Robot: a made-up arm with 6 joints.
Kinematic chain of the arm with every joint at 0, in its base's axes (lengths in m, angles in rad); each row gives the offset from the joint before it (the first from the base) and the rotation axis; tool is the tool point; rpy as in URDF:
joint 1: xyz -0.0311 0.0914 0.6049 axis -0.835 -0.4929 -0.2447
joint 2: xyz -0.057 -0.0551 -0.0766 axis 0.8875 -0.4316 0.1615
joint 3: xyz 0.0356 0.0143 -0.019 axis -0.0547 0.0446 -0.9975
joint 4: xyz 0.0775 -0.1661 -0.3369 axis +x
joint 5: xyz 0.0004 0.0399 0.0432 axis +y
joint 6: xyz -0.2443 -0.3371 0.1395 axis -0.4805 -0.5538 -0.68
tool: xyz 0.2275 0.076 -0.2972 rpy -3.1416 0 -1.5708
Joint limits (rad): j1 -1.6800..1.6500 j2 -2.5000..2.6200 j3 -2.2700..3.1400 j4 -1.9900..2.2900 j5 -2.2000..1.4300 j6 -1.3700..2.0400
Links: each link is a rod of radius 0.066 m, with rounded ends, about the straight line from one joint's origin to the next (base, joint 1, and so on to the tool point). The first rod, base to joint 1, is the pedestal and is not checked.
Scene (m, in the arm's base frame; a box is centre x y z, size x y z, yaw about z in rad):
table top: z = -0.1
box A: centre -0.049 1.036 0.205 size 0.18 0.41 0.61 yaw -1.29
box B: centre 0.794 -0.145 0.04 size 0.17 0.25 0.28 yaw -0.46
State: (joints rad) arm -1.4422 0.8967 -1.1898 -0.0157 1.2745 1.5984
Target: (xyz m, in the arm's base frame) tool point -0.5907 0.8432 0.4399
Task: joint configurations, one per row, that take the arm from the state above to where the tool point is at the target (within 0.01 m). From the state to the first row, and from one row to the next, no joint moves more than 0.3 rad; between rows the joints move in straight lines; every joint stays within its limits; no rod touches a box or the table.
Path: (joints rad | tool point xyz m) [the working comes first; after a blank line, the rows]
Joints at the target: -1.6800 0.8914 0.4018 0.4153 1.3562 1.1772
Straight joint move there: touches box A.

1: -1.3477 1.0265 -0.9172 -0.0463 1.2273 1.5248 | 0.5606 0.5110 0.2517
2: -1.2532 1.1562 -0.6446 -0.0768 1.1801 1.4512 | 0.4481 0.5301 0.1312
3: -1.1587 1.2860 -0.3720 -0.1074 1.1329 1.3776 | 0.3181 0.5576 0.0588
4: -1.0643 1.4157 -0.0994 -0.1380 1.0857 1.3040 | 0.1815 0.5918 0.0336
5: -0.9698 1.5455 0.1731 -0.1686 1.0385 1.2304 | 0.0470 0.6266 0.0509
6: -0.8753 1.6752 0.4457 -0.1991 0.9913 1.1568 | -0.0809 0.6538 0.1030
7: -1.1435 1.4140 0.4311 0.0057 1.1130 1.1636 | -0.2470 0.7643 0.1704
8: -1.4118 1.1527 0.4165 0.2105 1.2346 1.1704 | -0.4223 0.8314 0.2870
9: -1.6800 0.8914 0.4018 0.4153 1.3562 1.1772 | -0.5907 0.8432 0.4399

